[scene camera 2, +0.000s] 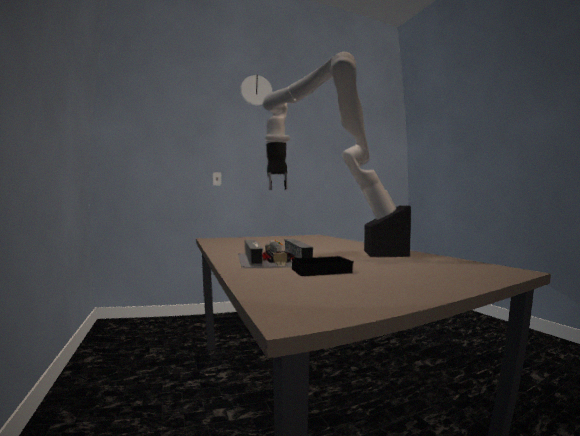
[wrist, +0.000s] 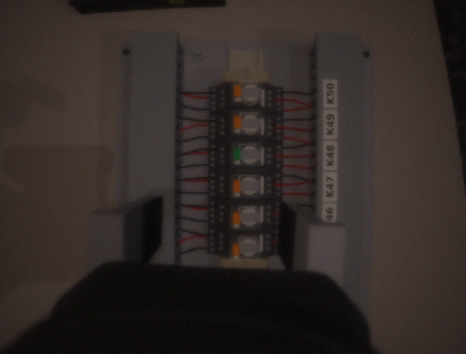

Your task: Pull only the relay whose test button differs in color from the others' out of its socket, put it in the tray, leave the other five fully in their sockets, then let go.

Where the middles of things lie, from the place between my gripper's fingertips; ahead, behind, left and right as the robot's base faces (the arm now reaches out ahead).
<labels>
My hand is 10 mm short of the grey backplate (wrist: 287, 61) and 260 mm above it.
</labels>
